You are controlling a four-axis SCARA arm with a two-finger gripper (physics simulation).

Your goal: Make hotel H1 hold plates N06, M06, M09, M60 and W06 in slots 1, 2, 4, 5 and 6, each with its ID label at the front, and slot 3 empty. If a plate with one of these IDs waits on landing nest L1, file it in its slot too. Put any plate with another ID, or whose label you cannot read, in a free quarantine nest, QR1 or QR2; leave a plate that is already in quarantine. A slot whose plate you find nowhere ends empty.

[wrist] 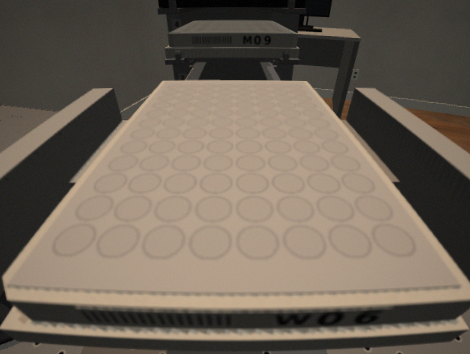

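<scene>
My gripper [234,108] is shut on plate W06 [234,195], one finger along each long side. The plate is pale, level and marked with rows of circles. Its barcode and ID label W06 face the camera at the bottom of the wrist view. Plate M09 [233,40] lies farther off in hotel H1 [170,70], at the slot marked 4, with its label facing the camera. Below it, two bare slot rails show beyond the held plate, which stands in front of the hotel. The number beside these rails is partly hidden. The lower slots are hidden behind the held plate.
A side table [330,34] with a dark monitor [318,8] stands behind the hotel on the right. A grey wall [400,45] is behind, with wooden floor [430,127] at the right. A pale surface [30,122] shows at the left.
</scene>
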